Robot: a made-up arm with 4 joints.
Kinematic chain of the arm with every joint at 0, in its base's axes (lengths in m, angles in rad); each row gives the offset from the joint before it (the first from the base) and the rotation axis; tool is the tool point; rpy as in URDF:
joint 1: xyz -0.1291 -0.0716 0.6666 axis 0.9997 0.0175 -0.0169
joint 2: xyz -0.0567 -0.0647 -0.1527 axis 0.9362 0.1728 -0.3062
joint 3: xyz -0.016 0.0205 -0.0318 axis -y
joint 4: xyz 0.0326 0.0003 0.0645 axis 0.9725 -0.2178 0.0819
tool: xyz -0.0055 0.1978 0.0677 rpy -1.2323 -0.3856 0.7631
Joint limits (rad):
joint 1: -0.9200..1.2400
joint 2: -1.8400..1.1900
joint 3: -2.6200..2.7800
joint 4: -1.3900..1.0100
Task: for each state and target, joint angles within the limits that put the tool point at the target. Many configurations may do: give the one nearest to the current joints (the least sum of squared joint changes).
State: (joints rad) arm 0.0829 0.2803 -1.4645 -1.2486
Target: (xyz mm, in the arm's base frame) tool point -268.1 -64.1 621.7
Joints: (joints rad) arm -0.6748 0.8168 -2.2311 -1.3900
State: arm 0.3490 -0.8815 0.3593 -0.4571
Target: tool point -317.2 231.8 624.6
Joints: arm 1.1183 -1.0542 0.6543 -0.0320
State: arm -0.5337 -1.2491 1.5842 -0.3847
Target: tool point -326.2 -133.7 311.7
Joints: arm -0.1038 -1.2030 1.6258 -0.2035
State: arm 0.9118 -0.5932 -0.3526 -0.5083
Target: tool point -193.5 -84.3 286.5
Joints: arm 0.1745 -1.3082 -0.5396 -0.8499
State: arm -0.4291 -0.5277 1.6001 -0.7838
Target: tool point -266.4 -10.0 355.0
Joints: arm -0.0836 -0.7898 1.6438 -0.5356
